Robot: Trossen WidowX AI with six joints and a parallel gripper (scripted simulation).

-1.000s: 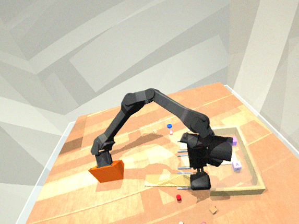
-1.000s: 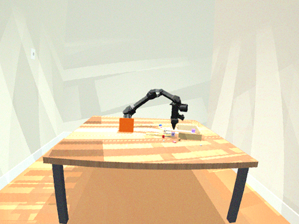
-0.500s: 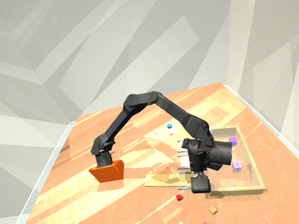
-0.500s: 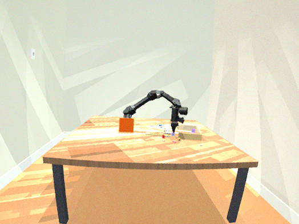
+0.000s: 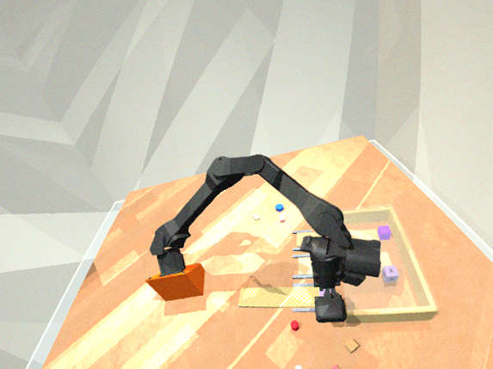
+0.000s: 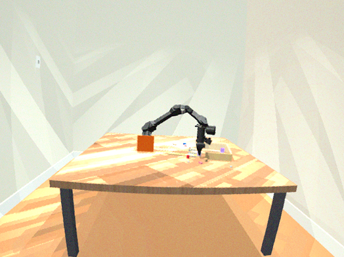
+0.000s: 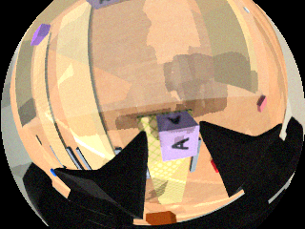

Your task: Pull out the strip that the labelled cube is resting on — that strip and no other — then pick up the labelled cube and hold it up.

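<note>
My gripper tip is 100 mm past the hatched strip, 40 mm to the right of it and 10 mm above it. Also, from my gripper tip: tan block (130 mm to the right); red cylinder (100 mm behind, 40 mm to the right); white block (280 mm to the left, 160 mm ahead, 10 mm below).
</note>
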